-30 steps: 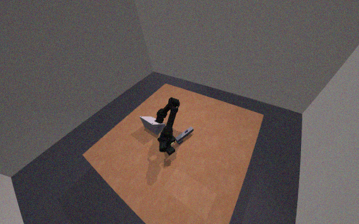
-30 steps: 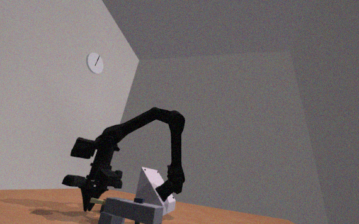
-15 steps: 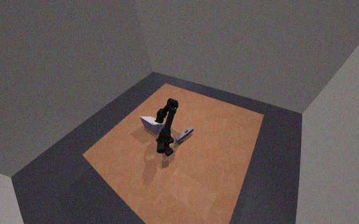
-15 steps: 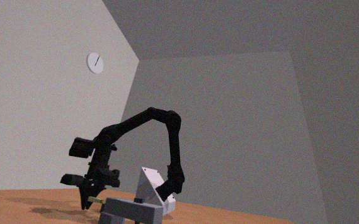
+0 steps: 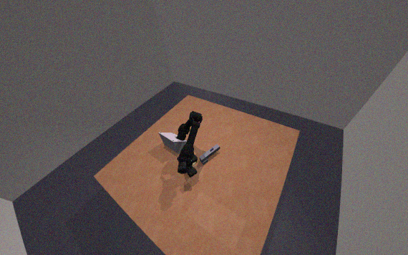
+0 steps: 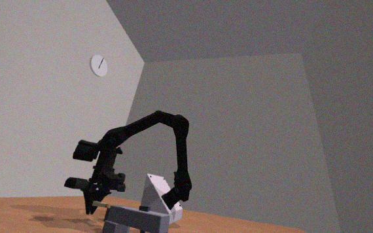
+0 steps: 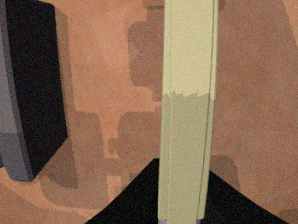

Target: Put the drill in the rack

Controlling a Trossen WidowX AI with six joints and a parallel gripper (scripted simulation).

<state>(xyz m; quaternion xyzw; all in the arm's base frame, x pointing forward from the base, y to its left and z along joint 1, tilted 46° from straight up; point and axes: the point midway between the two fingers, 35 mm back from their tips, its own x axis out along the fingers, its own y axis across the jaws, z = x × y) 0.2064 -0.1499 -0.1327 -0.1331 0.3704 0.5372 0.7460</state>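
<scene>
The drill is 40 mm to the left of my gripper tip, 40 mm above it and 20 mm ahead of it. From my gripper tip the other things lie so: grey holder block (190 mm to the left, 80 mm ahead, 20 mm above); then dark rack (60 mm to the left, 50 mm behind); then dark key (210 mm to the left, 100 mm ahead, 30 mm above).
</scene>
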